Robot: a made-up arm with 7 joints.
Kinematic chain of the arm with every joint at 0, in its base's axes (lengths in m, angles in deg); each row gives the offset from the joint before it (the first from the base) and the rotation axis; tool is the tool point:
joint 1: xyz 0 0.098 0 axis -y
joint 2: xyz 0 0.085 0 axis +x
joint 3: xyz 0 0 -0.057 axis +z
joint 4: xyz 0 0 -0.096 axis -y
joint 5: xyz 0 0 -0.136 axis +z
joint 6: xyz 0 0 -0.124 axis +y
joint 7: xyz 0 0 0 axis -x
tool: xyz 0 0 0
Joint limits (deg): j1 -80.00..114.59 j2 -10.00..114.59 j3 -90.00..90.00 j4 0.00..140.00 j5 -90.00..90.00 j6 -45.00..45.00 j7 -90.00..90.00
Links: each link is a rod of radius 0.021 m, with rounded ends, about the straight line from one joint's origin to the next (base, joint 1, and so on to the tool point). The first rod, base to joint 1, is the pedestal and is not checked.
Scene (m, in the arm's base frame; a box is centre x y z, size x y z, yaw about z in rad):
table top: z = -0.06
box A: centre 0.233 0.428 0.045 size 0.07 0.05 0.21 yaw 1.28
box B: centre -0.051 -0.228 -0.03 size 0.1 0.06 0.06 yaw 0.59
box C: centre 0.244 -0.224 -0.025 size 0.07 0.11 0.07 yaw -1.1
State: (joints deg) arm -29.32 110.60 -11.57 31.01 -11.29 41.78 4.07
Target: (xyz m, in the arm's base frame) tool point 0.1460 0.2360 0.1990
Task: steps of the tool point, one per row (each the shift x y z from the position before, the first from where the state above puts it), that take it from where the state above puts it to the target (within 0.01 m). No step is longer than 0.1 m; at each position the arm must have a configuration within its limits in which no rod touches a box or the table.
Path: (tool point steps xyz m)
1: 0.0114 -0.0160 0.0337
2: 0.0023 -0.0187 0.0414
3: -0.0103 -0.0212 0.0459
4: -0.0248 -0.0236 0.0458
5: -0.0395 -0.0257 0.0404
6: -0.0277 -0.0454 0.0326
7: -0.0416 -0.0481 0.0220
8: -0.0508 -0.0487 0.0064
9: 0.0531 -0.0132 -0.0139
10: 0.0452 -0.0149 -0.0227
11: 0.0358 -0.0161 -0.0290
12: 0.0260 -0.0167 -0.0327

